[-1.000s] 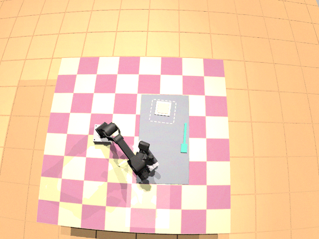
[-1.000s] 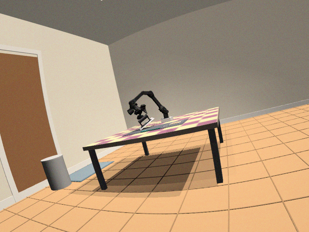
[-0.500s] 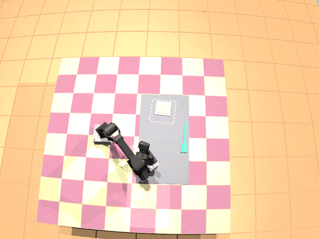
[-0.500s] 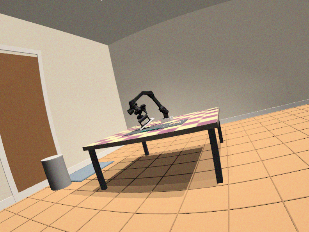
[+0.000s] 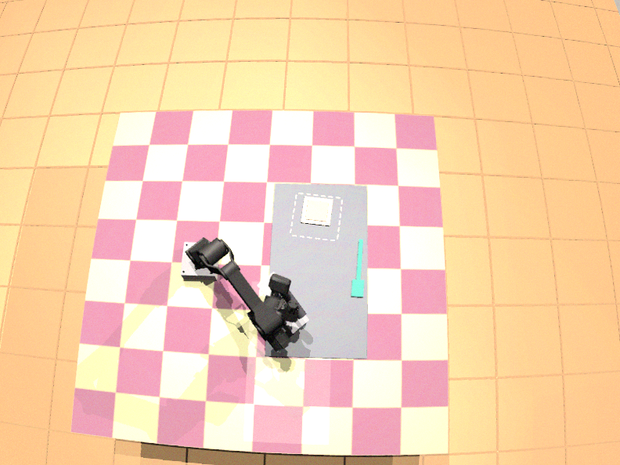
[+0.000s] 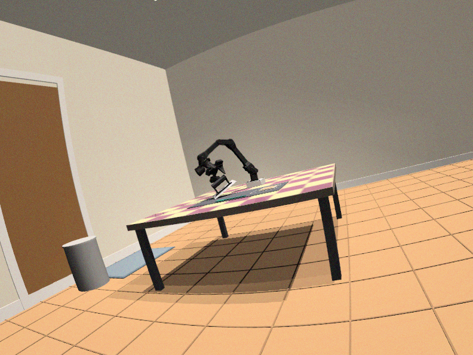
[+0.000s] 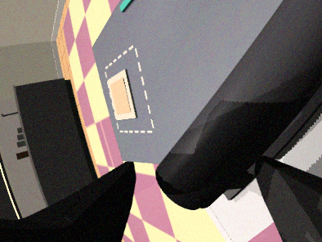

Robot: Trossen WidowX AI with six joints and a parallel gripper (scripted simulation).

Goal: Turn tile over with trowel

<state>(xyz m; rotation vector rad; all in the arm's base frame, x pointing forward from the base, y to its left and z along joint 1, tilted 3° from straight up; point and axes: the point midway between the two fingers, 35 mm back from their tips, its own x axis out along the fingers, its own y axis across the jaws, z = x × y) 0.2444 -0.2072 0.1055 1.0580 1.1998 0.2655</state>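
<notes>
Now: the trowel 1 cm to the right of my gripper tip and 4 cm below it. Round my gripper tip: square tile: 16 cm ahead, 31 cm to the left, 13 cm below; grey mat: 13 cm ahead, 10 cm to the left, 15 cm below; teal long-handled tool: 26 cm ahead, 5 cm to the left, 13 cm below.
</notes>
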